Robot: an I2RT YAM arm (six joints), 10 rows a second.
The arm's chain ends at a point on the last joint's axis. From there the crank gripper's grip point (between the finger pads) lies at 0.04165 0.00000 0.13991 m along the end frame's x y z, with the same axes.
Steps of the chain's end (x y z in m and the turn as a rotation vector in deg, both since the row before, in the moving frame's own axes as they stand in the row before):
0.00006, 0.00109, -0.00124, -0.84, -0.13, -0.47
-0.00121, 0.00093, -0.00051, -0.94, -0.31, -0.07
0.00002, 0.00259, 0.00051, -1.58, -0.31, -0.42
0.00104, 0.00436, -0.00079, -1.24, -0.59, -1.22
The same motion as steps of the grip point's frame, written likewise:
-0.00025, 0.00280, -0.00116, -0.84, -0.13, -0.47
-0.00197, 0.00318, -0.00031, -0.94, -0.31, -0.07
-0.00072, 0.00615, 0.00068, -1.58, -0.31, -0.42
-0.00038, 0.00652, -0.00039, -1.24, -0.59, -1.22

